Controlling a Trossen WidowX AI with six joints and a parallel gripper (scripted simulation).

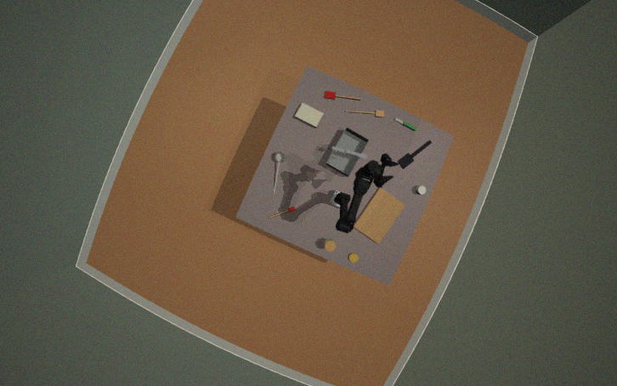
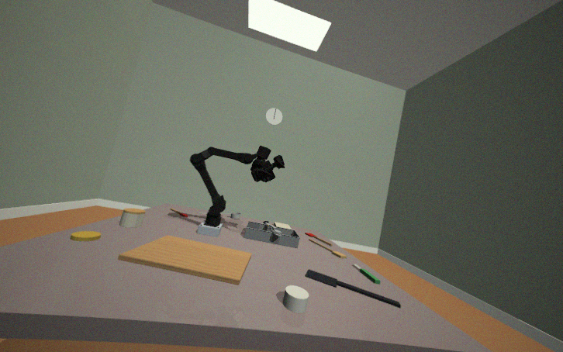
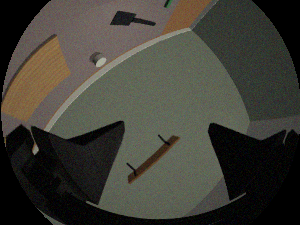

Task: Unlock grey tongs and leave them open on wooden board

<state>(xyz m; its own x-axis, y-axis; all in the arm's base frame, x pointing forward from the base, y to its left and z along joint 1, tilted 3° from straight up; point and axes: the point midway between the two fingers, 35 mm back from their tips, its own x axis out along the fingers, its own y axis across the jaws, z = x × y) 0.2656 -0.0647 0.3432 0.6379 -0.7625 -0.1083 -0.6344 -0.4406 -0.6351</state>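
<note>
The roasting tin lies 3 cm ahead of my gripper tip, 26 cm to the left of it and 35 cm below it. Round my gripper tip: wooden board (21 cm behind, 22 cm to the right, 37 cm below); white cylinder (14 cm ahead, 37 cm to the right, 36 cm below); black spatula (33 cm ahead, 18 cm to the right, 38 cm below).
</note>
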